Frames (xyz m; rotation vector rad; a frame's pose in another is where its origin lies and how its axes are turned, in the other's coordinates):
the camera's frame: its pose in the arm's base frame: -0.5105 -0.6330 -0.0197 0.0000 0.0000 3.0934
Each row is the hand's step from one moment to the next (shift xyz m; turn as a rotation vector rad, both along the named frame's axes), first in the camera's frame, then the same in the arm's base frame.
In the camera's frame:
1: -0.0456 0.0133 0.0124 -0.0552 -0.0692 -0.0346
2: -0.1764 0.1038 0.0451 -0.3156 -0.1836 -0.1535
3: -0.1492 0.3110 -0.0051 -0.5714 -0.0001 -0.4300
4: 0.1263 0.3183 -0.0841 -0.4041 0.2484 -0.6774
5: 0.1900 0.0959 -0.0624 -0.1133 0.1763 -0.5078
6: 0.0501 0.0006 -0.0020 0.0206 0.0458 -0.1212
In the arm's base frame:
1: 0.0449 -0.0155 0.0124 0.0585 0.0665 -0.0346
2: 0.1712 -0.1122 0.0451 0.3241 0.1682 -0.1535
3: 0.1340 -0.3178 -0.0051 0.5707 -0.0274 -0.4300
4: -0.1415 -0.3118 -0.0841 0.3917 -0.2676 -0.6774
5: -0.1944 -0.0866 -0.0624 0.1047 -0.1816 -0.5078
6: -0.0501 0.0018 -0.0020 -0.0228 -0.0448 -0.1212

